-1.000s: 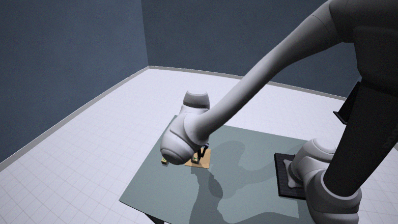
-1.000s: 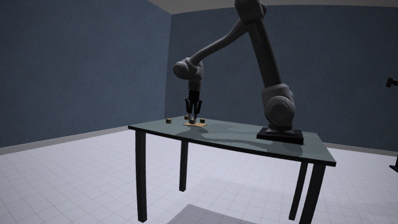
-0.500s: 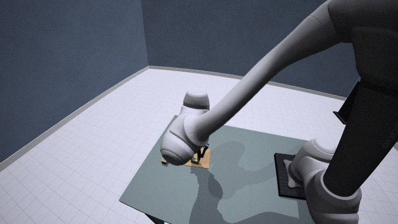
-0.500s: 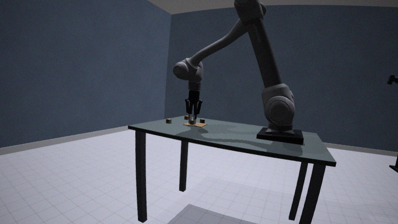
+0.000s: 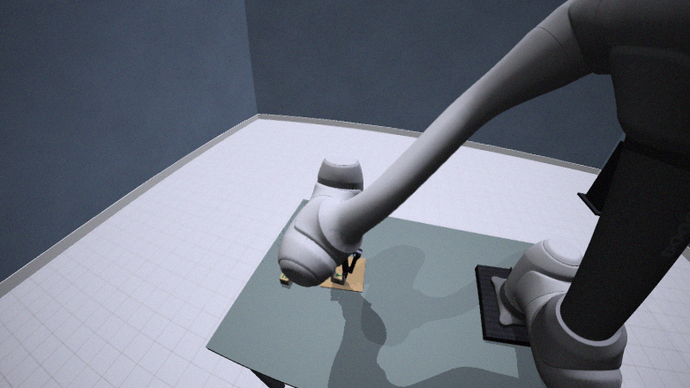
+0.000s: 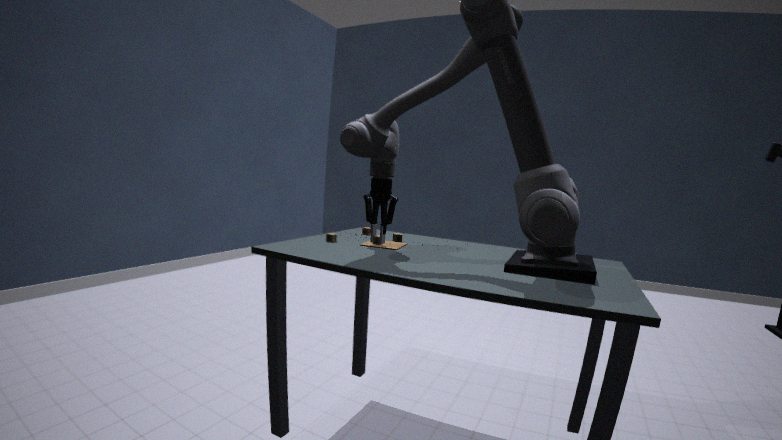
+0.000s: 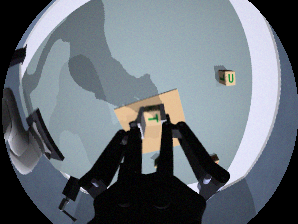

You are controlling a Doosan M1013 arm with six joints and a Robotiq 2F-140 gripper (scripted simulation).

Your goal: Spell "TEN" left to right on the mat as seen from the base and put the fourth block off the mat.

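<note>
The block lies 2 cm below my hand. Round my hand: tan mat (5 cm to the right, 4 cm below, 1 cm behind).
</note>
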